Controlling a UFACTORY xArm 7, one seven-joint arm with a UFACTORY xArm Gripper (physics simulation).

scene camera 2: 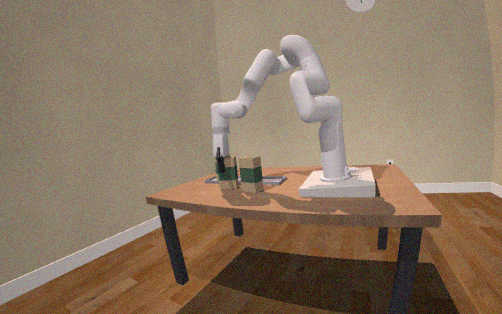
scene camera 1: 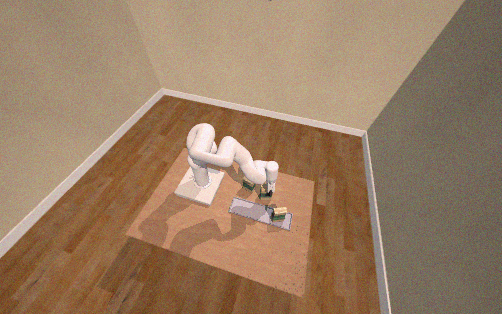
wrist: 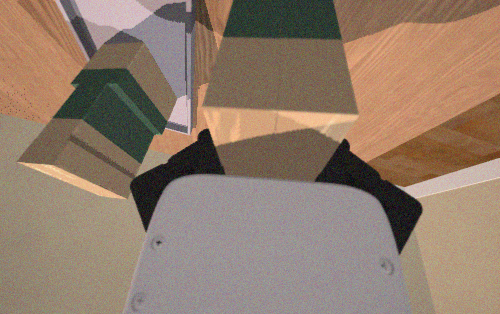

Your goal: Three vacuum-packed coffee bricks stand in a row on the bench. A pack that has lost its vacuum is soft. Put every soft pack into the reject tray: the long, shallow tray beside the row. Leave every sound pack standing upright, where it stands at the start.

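Observation:
My gripper points down and is shut on the upper part of the middle coffee pack. This pack is upright, with its base at or very close to the bench; a small gap cannot be told. Another pack stands upright on the bench, nearer the arm's base. The third pack is in the reject tray, at its far end from the base. It looks upright, with stepped sides. All are tan with green bands.
The arm's white base plate stands on the wooden bench. The reject tray runs alongside the row. The pack in the tray is close beside my held pack in the wrist view.

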